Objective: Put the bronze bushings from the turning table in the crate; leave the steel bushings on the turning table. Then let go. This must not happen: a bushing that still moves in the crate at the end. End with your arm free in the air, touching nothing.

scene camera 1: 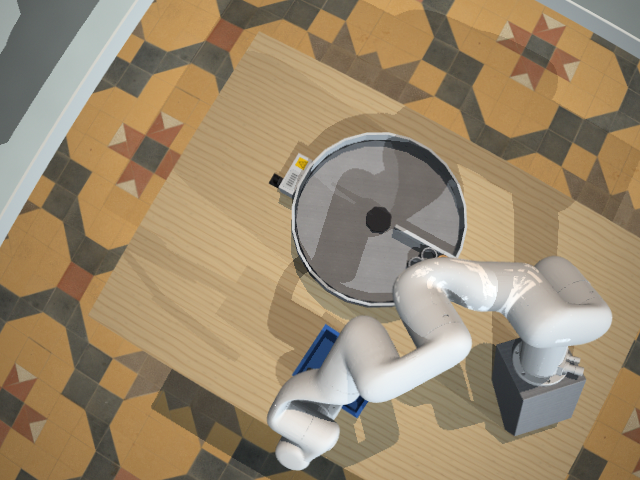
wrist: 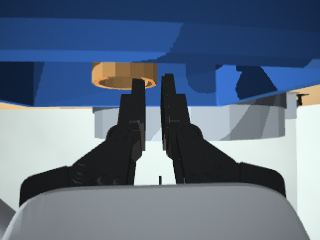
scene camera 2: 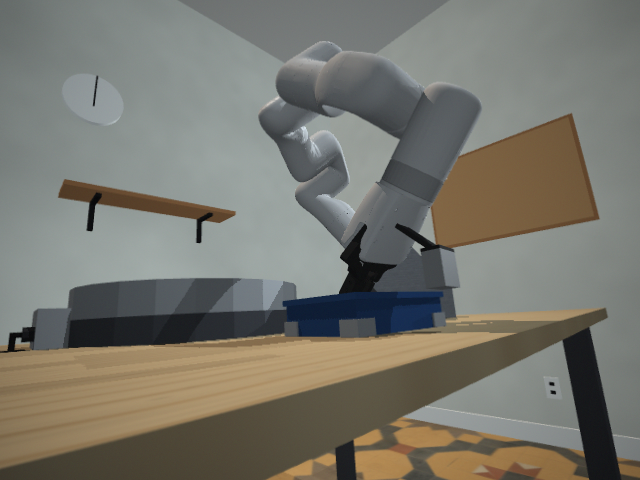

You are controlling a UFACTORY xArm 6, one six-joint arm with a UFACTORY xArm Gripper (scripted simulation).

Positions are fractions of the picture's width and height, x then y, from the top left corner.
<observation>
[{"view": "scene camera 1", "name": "turning table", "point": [0.54, 0.49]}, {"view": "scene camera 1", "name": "blue crate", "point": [0.49, 0.74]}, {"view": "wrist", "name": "my gripper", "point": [0.48, 0.38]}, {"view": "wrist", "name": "bronze bushing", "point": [0.36, 0.31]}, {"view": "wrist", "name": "turning table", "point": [0.82, 0.49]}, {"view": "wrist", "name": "blue crate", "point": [0.84, 0.21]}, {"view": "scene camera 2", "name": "my gripper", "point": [0.55, 0.63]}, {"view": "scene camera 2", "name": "blue crate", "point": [0.56, 0.66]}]
</observation>
